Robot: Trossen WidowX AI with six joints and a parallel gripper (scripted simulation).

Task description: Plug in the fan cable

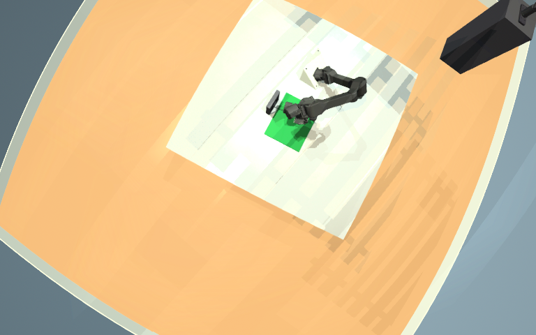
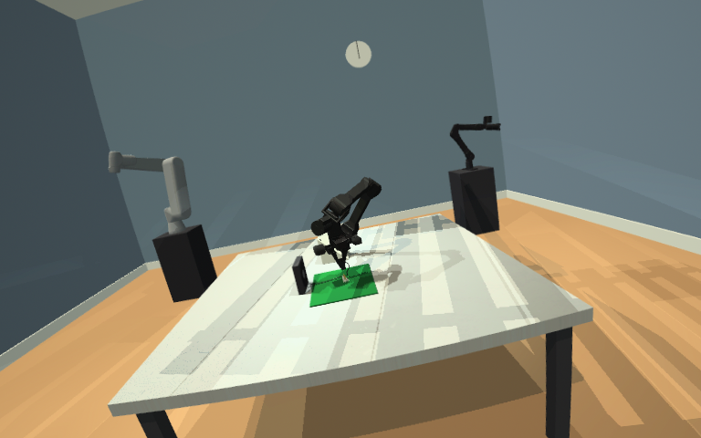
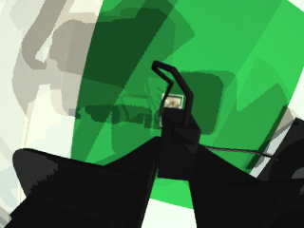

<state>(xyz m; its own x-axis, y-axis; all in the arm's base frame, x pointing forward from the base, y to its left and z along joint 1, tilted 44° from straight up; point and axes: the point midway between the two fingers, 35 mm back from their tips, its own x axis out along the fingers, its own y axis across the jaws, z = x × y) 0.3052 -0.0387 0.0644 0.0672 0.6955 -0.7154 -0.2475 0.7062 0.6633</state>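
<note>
My gripper tip is now 10 mm short of the white four-pin header and 70 mm above it. Also, from my gripper tip: green board 30 mm ahead, 10 mm to the right, 80 mm below; black fan 160 mm to the right, 10 mm below; fan plug 10 mm ahead, 10 mm above.
</note>
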